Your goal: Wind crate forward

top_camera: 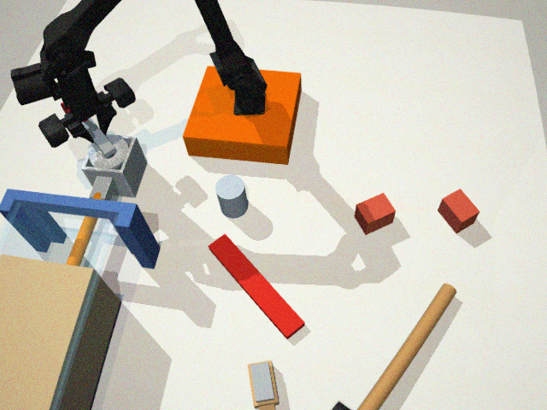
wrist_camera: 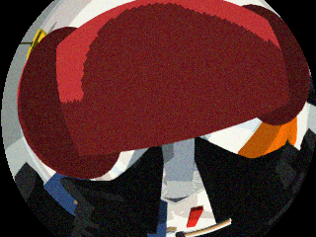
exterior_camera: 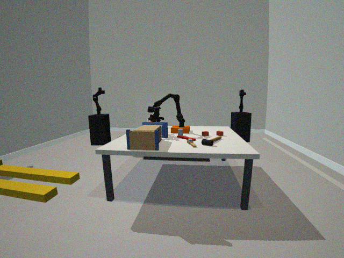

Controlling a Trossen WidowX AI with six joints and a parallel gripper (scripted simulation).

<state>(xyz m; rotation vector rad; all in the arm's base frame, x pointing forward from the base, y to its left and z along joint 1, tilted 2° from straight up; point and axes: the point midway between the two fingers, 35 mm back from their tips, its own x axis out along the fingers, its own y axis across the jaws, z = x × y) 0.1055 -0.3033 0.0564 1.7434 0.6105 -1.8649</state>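
My gripper tip is now 2 cm below the winch handle, 1 cm to the left of it and 1 cm past it. Round my gripper tip: red knob 5 cm above, 4 cm behind, 3 cm to the right; then flat red bar 32 cm to the left, 29 cm ahead, 8 cm below; then grey winch 6 cm below, 2 cm to the left, 2 cm ahead.
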